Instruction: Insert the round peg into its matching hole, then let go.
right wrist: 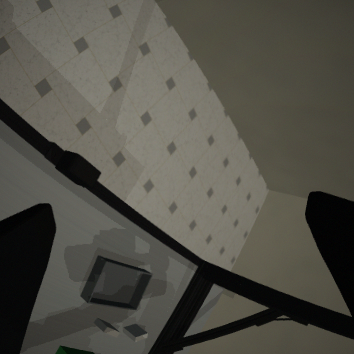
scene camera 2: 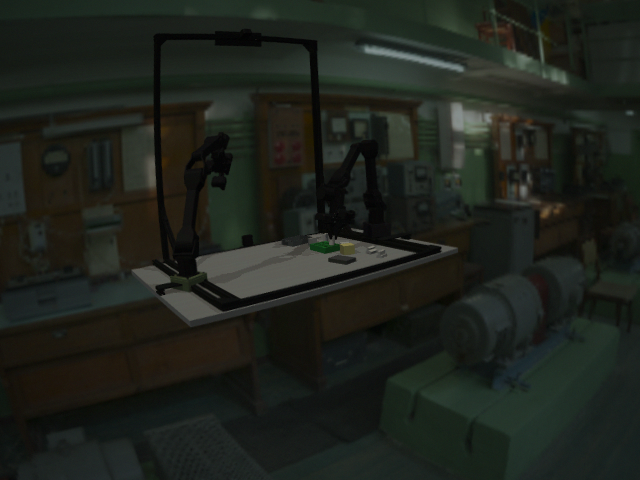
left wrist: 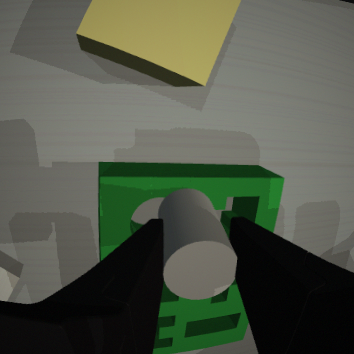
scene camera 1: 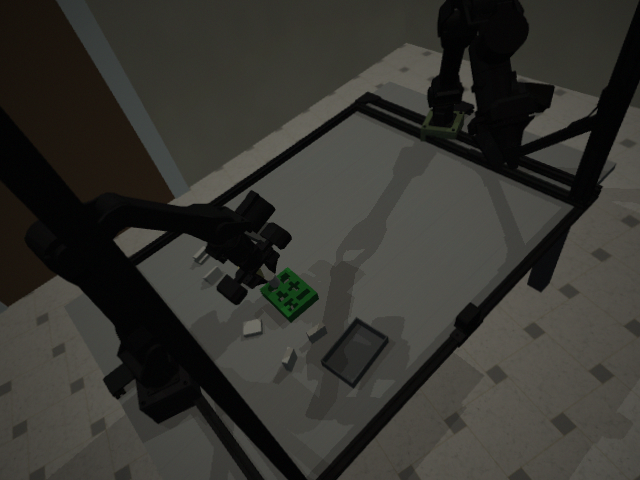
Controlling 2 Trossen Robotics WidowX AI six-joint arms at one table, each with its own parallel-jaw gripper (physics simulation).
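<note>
My left gripper (scene camera 1: 269, 276) (left wrist: 196, 229) is shut on the grey round peg (scene camera 1: 273, 282) (left wrist: 200, 270), which stands roughly upright between its fingers. The green block (scene camera 1: 312, 296) (scene camera 2: 320, 250) (left wrist: 115, 186) with shaped holes lies below. In the left wrist view the peg's far end overlaps the right part of the round hole (left wrist: 145, 212). The hole's left part shows beside the peg, so the two look off-centre. Whether the peg touches the block is hidden. My right gripper (right wrist: 182, 211) is open and empty, high up at its own side, away from the block.
A yellow block (scene camera 2: 346, 248) (left wrist: 160, 40) lies near the green block. Pale pieces (scene camera 1: 252, 328) (scene camera 1: 316, 332) (scene camera 1: 288, 356) (scene camera 1: 211, 275) lie around it. A dark tray (scene camera 1: 339, 341) (right wrist: 110, 303) lies towards the table's near edge in scene camera 1. A black frame edges the table.
</note>
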